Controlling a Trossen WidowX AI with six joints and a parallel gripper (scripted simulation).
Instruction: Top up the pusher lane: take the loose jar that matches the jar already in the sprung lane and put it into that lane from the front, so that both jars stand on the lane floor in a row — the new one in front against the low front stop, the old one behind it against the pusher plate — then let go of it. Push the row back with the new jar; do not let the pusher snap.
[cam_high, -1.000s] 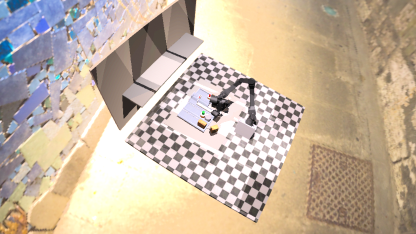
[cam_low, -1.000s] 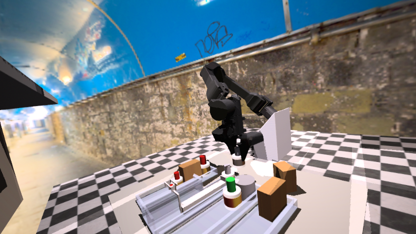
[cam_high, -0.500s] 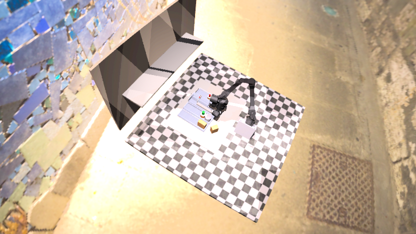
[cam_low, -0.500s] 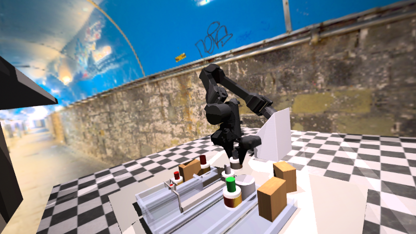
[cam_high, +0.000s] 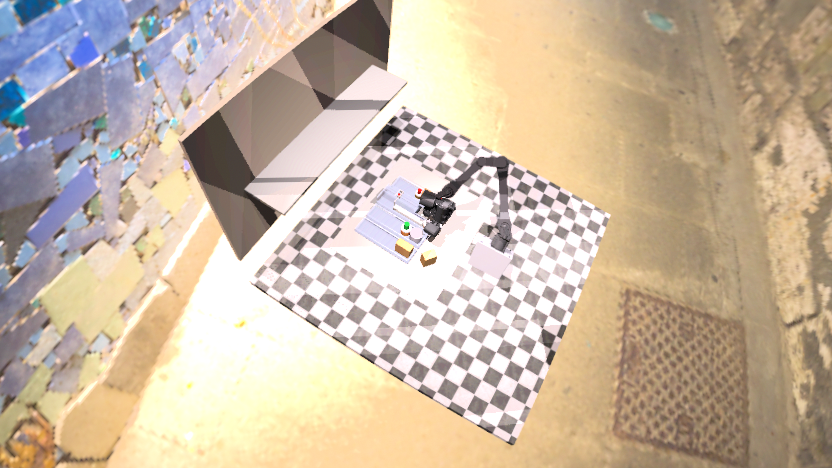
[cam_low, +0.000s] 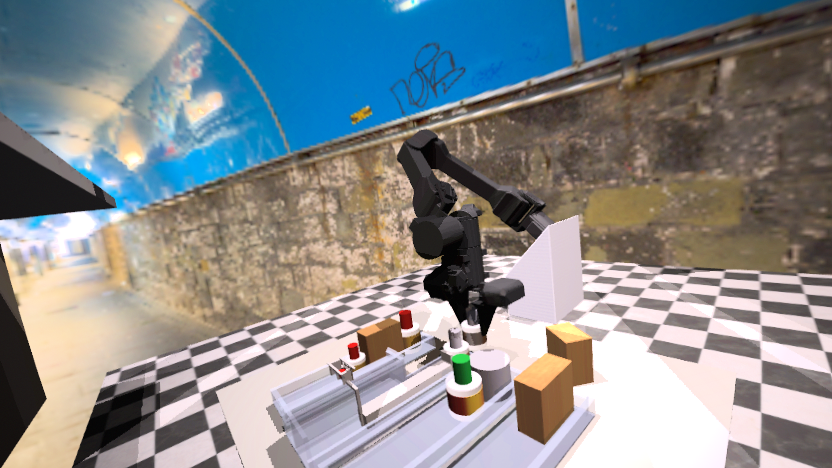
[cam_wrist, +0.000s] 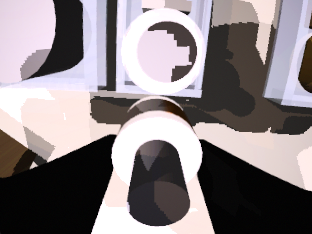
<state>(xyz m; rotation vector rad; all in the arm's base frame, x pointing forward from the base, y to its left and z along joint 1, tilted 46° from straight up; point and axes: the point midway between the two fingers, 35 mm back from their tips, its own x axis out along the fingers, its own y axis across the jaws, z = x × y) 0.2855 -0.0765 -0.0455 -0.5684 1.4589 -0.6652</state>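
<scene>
Now: gripper tip 80 mm to the right of the grey cylinder, 70 mm short of it and 20 mm above it. Round my gripper tip: sprung lane: 200 mm ahead, 40 mm to the right, 30 mm below.
</scene>
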